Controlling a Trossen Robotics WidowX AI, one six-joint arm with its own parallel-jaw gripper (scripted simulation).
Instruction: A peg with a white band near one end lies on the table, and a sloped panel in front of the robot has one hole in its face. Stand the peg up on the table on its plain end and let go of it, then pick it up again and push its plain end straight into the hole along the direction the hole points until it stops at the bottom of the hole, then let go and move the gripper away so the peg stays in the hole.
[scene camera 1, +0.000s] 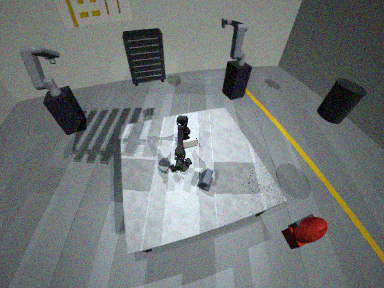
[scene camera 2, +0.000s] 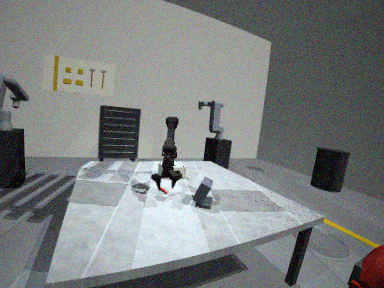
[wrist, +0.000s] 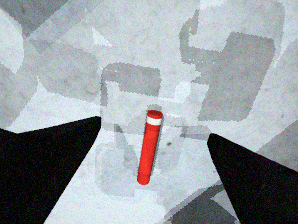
Observation:
The gripper (wrist: 155, 130) is open and holds nothing. Further things: a red peg (wrist: 154, 118).

